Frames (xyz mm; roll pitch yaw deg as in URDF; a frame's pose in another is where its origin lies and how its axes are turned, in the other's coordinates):
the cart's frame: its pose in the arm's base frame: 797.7 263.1 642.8 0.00 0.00 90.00
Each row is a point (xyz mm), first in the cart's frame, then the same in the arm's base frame.
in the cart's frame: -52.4 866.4 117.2
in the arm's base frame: -68.7 210.7 760.0
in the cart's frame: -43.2 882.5 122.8
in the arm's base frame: -84.8 219.9 765.6
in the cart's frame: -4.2 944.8 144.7
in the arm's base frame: -147.1 258.9 787.5
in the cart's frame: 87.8 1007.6 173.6
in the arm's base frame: -209.9 350.9 816.4
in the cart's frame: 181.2 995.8 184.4
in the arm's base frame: -198.1 444.3 827.2
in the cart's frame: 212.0 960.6 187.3
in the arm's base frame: -162.9 475.1 830.1
